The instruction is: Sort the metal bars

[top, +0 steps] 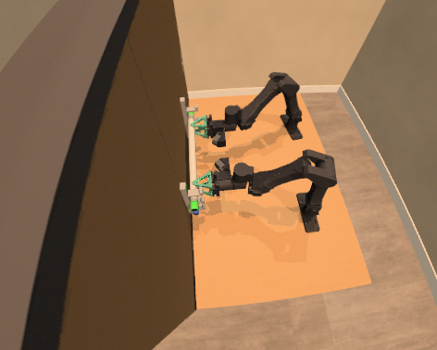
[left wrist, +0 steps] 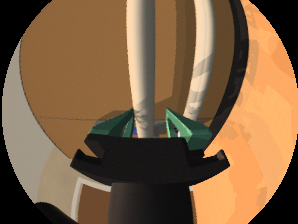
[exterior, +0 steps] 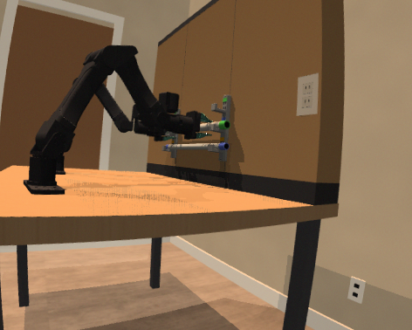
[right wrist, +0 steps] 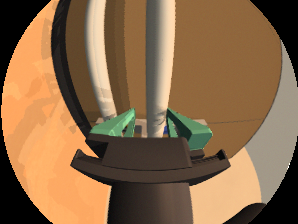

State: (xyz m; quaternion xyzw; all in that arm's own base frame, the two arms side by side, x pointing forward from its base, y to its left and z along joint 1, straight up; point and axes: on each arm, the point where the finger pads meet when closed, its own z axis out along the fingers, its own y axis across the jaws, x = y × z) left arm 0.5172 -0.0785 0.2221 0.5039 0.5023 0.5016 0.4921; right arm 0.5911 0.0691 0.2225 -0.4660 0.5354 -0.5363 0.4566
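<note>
My left gripper is now 14 cm to the left of the green-ended bar, 2 cm short of it and 1 cm below it. Round my left hand: wall socket (70 cm to the right, 12 cm ahead, 8 cm above); brown wall panel (20 cm above, 14 cm to the right, 12 cm ahead); blue-ended bar (15 cm to the right, 7 cm below, 3 cm ahead).
My right gripper is now 150 mm to the right of the green-ended bar, 10 mm below it and 10 mm past it. Round my right hand: wall socket 410 mm to the right, 80 mm ahead, 80 mm above; then brown wall panel 200 mm above, 150 mm to the left, 90 mm ahead; then blue-ended bar 140 mm to the left, 70 mm below, 10 mm behind.
</note>
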